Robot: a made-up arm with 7 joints. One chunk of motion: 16 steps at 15 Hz.
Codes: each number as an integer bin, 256 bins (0 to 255) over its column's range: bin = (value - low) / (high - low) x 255, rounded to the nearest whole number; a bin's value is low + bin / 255 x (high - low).
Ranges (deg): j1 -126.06..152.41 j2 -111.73..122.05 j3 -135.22..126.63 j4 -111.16..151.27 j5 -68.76..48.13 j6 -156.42..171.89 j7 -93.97..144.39
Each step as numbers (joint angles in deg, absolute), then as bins.
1 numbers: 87.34 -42.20 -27.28 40.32 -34.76 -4.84 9.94
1 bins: 195 76 105 147 74 118 111
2 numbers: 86.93 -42.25 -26.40 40.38 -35.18 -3.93 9.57
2 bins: 195 76 106 147 73 118 111
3 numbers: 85.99 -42.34 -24.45 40.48 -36.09 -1.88 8.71
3 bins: 194 76 108 147 71 120 110
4 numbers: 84.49 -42.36 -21.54 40.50 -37.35 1.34 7.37
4 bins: 193 76 111 147 69 123 108
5 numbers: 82.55 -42.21 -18.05 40.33 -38.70 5.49 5.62
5 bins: 191 76 114 147 66 126 107
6 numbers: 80.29 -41.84 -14.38 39.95 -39.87 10.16 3.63
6 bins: 189 76 118 147 63 129 104
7 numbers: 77.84 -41.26 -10.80 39.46 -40.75 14.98 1.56
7 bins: 187 77 121 146 61 133 102
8 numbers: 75.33 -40.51 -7.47 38.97 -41.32 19.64 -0.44
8 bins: 184 78 124 146 60 137 100
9 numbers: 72.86 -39.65 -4.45 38.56 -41.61 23.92 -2.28
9 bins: 182 79 127 145 59 140 98
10 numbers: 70.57 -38.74 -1.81 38.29 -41.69 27.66 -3.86
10 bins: 180 80 130 145 59 143 96
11 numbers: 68.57 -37.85 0.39 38.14 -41.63 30.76 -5.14
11 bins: 178 81 132 145 59 145 95
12 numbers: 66.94 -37.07 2.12 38.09 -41.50 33.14 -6.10
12 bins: 177 81 134 145 59 147 94
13 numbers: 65.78 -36.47 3.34 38.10 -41.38 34.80 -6.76
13 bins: 176 82 135 145 60 149 93
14 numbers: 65.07 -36.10 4.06 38.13 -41.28 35.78 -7.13
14 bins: 175 82 136 145 60 149 93
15 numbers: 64.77 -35.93 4.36 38.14 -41.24 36.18 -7.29
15 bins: 175 83 136 145 60 150 93
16 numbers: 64.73 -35.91 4.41 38.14 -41.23 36.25 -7.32
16 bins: 175 83 136 145 60 150 93
